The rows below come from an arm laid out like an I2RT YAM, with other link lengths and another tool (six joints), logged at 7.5 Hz.
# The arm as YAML. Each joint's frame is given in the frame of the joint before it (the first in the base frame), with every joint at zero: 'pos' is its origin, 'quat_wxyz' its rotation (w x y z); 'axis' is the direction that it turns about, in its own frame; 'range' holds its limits. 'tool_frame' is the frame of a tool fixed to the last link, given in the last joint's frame.
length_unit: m
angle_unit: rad
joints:
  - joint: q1
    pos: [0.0, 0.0, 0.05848]
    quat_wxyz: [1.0, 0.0, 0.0, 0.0]
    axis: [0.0, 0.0, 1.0]
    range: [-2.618, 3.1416]
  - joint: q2
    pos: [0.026, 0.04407, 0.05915]
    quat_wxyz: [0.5, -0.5, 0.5, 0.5]
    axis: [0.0, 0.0, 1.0]
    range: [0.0, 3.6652]
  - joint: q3
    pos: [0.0, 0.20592, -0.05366]
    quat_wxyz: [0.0, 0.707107, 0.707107, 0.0]
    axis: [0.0, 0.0, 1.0]
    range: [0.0, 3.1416]
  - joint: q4
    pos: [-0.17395, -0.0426, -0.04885]
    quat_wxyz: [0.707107, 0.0, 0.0, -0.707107]
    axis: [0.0, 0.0, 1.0]
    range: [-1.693, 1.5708]
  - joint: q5
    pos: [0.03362, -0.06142, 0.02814]
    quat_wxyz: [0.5, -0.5, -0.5, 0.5]
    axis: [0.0, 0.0, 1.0]
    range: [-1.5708, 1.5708]
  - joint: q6
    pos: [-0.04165, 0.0, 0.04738]
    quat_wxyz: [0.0, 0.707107, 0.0, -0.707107]
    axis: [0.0, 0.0, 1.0]
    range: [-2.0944, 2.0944]
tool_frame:
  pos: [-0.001, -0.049, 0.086]
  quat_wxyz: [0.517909, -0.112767, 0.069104, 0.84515]
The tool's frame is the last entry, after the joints.
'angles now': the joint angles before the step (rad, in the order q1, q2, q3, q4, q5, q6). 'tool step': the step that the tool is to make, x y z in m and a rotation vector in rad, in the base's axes. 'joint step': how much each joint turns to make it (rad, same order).
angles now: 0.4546, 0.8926, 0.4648, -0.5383, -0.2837, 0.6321
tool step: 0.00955, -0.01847, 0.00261, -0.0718, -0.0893, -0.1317
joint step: -0.0071, -0.1162, -0.0070, -0.0518, 0.1572, 0.0400
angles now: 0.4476, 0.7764, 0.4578, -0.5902, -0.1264, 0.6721
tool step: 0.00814, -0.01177, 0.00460, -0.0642, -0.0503, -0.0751
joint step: -0.0034, -0.0304, 0.0293, -0.0415, 0.1069, 0.0066
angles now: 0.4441, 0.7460, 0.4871, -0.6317, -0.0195, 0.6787
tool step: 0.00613, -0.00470, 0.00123, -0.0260, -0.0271, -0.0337
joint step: -0.0068, 0.0024, 0.0048, 0.0110, 0.0442, -0.0014
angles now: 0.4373, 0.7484, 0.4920, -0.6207, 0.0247, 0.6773
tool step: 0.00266, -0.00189, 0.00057, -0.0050, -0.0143, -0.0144
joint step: -0.0057, -0.0030, -0.0034, 0.0113, 0.0137, -0.0001
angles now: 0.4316, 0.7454, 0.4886, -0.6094, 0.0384, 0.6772
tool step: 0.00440, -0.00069, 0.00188, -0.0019, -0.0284, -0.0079
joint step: -0.0066, 0.0003, -0.0062, 0.0320, 0.0110, -0.0079
